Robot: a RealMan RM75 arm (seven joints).
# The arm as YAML. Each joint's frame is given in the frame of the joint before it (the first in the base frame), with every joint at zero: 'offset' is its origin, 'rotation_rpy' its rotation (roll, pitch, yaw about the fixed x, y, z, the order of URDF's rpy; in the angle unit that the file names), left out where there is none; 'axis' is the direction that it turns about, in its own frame. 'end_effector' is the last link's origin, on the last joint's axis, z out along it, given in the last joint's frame.
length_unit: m
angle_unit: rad
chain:
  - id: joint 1
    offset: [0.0, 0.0, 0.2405]
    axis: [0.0, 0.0, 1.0]
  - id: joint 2
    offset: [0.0, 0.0, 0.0]
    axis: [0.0, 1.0, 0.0]
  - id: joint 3
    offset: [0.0, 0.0, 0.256]
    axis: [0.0, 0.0, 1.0]
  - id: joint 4
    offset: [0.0, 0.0, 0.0]
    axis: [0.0, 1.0, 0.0]
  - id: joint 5
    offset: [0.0, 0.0, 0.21]
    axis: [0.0, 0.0, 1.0]
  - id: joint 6
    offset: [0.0, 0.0, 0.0]
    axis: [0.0, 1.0, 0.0]
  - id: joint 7
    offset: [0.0, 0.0, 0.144]
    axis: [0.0, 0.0, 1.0]
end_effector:
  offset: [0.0, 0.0, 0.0]
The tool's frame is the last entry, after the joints.
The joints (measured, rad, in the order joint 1, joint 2, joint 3, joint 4, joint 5, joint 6, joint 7), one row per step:
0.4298 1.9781 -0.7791 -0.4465 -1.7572 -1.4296 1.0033
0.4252 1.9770 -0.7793 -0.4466 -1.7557 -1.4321 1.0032
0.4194 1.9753 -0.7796 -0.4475 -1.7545 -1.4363 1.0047
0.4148 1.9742 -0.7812 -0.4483 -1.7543 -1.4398 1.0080
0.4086 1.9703 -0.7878 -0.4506 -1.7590 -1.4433 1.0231
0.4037 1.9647 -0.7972 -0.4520 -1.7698 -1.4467 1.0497
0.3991 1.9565 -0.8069 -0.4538 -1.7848 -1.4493 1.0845
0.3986 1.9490 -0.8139 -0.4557 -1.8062 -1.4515 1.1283
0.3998 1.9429 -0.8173 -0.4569 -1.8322 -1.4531 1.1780
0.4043 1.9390 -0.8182 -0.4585 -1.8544 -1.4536 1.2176
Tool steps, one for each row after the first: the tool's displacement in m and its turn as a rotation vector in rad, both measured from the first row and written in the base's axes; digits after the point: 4 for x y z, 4 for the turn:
0.0013 -0.0014 0.0006 0.0003 0.0013 -0.0029
0.0028 -0.0033 0.0015 -0.0005 0.0033 -0.0066
0.0039 -0.0049 0.0019 -0.0037 0.0053 -0.0105
0.0061 -0.0074 0.0025 -0.0170 0.0048 -0.0219
0.0087 -0.0102 0.0028 -0.0409 0.0037 -0.0406
0.0122 -0.0129 0.0039 -0.0690 0.0005 -0.0660
0.0149 -0.0148 0.0047 -0.1021 -0.0019 -0.0962
0.0174 -0.0165 0.0050 -0.1373 -0.0028 -0.1325
0.0184 -0.0166 0.0051 -0.1638 -0.0045 -0.1591

